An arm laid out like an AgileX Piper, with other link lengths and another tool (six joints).
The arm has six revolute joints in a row. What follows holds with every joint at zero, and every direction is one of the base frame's. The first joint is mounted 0.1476 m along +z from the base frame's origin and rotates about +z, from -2.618 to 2.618 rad. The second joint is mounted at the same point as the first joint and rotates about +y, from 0 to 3.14 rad. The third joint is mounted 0.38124 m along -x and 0.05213 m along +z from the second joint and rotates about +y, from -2.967 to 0 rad. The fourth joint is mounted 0.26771 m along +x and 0.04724 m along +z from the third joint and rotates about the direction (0.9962, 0, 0.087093), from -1.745 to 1.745 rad. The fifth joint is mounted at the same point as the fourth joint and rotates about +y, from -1.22 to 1.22 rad. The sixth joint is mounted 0.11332 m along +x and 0.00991 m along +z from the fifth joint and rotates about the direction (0.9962, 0, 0.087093), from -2.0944 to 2.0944 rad. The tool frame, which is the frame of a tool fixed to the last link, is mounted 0.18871 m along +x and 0.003 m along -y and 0.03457 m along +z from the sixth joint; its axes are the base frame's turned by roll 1.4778, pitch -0.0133 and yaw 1.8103 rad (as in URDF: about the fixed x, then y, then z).
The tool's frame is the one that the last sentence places.
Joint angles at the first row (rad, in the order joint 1, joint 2, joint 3, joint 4, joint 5, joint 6):
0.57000, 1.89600, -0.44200, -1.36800, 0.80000, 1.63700
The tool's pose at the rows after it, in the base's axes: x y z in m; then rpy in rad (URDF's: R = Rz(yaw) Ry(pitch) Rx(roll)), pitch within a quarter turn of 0, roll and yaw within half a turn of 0:
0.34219 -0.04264 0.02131 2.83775 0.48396 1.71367
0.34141 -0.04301 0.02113 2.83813 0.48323 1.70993
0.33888 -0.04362 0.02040 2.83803 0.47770 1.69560
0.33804 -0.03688 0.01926 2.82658 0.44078 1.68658
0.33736 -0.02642 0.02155 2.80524 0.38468 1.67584
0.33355 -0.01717 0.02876 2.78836 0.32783 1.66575
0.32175 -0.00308 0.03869 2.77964 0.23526 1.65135
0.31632 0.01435 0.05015 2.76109 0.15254 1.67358
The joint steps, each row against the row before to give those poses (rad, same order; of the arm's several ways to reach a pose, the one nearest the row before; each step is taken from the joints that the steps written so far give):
0.00001, 0.00000, 0.00001, 0.00000, 0.00000, -0.00099
0.00000, 0.00001, -0.00002, 0.00401, 0.00001, -0.00001
-0.00001, -0.00101, -0.00099, 0.01498, -0.00201, 0.00000
0.00001, -0.01900, -0.00002, 0.01004, -0.02799, -0.00002
0.00001, -0.04098, 0.00002, 0.02098, -0.03900, -0.01196
-0.00002, -0.06103, -0.00001, 0.05301, -0.03301, -0.04805
-0.00001, -0.09698, 0.00002, 0.12494, -0.04701, -0.10894
0.00002, -0.08902, -0.00001, 0.09305, -0.04599, -0.10703

